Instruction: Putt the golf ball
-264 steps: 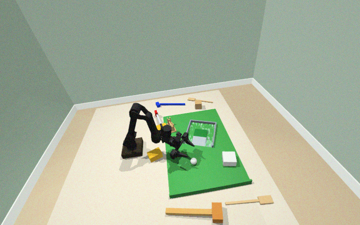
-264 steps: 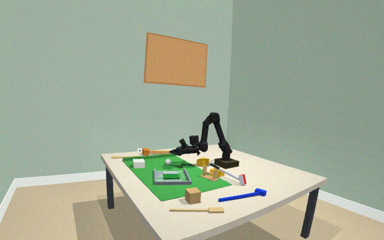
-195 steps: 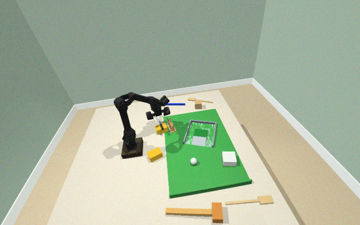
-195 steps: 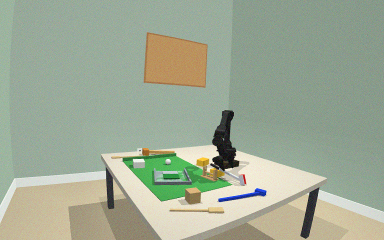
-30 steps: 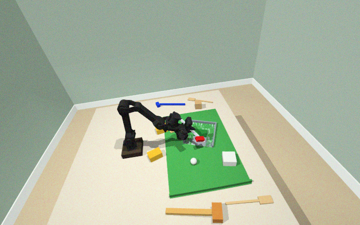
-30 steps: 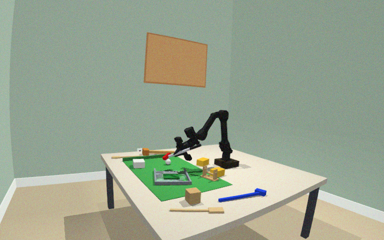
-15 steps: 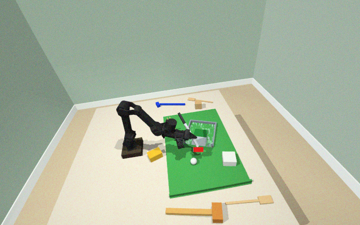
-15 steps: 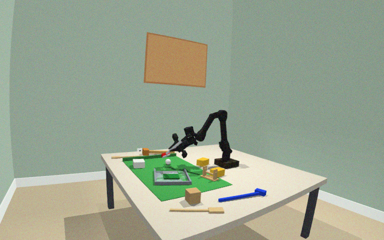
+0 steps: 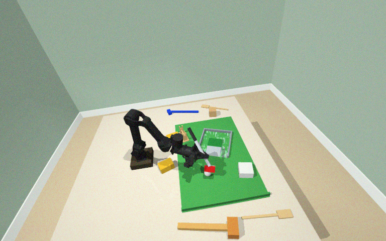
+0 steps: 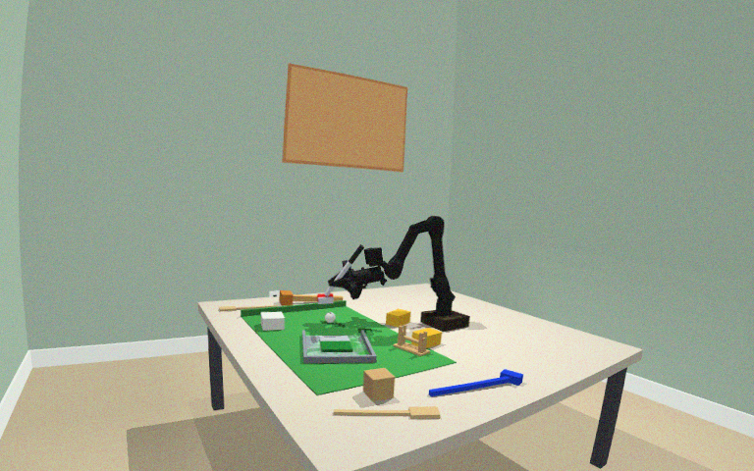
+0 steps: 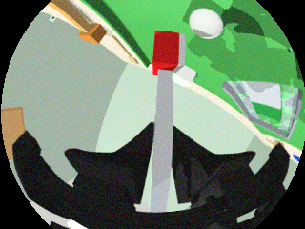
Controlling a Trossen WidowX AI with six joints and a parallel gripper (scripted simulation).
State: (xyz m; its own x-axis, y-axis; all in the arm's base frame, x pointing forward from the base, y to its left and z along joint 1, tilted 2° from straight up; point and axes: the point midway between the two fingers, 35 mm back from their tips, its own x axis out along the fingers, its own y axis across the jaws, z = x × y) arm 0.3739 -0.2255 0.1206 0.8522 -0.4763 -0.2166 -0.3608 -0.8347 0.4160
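Now: gripper tip 3 cm to the right of the red putter, 3 cm past it and 2 cm below it. From my gripper tip the other things lie so: green mat (16 cm below, 15 cm to the left, 7 cm ahead); then white block (21 cm ahead, 14 cm below, 6 cm to the right); then white golf ball (14 cm below, 1 cm behind).
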